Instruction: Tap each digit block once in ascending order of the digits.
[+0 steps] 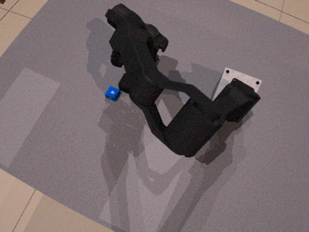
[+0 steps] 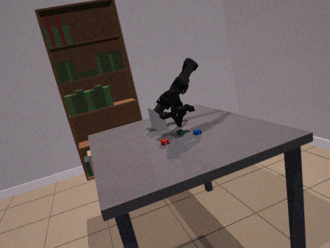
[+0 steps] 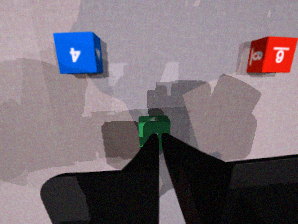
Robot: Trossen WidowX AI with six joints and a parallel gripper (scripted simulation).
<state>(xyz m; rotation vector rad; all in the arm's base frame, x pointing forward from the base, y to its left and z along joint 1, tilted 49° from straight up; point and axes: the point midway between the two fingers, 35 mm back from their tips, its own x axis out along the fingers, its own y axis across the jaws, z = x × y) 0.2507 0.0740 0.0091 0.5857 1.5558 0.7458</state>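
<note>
Now: the green block 30 mm below my gripper tip and 10 mm behind it. The rest, counted from my gripper tip: blue block: 70 mm to the left, 70 mm ahead, 30 mm below; red block: 120 mm to the right, 70 mm ahead, 30 mm below.
</note>
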